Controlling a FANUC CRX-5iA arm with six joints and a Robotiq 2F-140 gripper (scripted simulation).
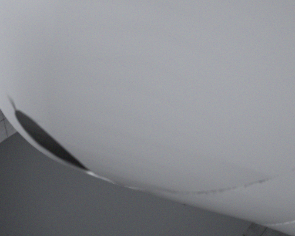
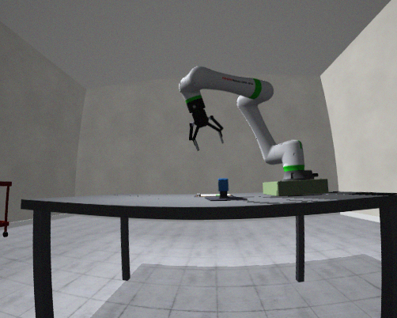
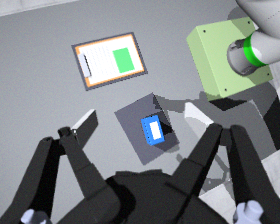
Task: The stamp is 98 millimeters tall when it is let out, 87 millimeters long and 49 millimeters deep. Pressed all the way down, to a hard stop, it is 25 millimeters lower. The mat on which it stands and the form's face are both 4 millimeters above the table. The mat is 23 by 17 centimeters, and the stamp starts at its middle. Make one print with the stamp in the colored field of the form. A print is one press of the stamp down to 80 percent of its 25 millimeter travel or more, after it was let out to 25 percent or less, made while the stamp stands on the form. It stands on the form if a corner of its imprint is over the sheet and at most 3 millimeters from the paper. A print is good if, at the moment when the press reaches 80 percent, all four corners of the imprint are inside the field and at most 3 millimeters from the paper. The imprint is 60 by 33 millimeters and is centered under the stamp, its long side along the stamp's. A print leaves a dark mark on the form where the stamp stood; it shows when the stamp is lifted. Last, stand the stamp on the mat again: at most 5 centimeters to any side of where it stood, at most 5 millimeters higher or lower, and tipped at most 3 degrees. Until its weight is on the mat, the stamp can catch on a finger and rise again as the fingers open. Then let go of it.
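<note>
The blue stamp is 5 cm behind my hand, 7 cm to the left of it and 24 cm below it. The rest, counted from my hand: dark mat: 5 cm behind, 7 cm to the left, 29 cm below.
</note>
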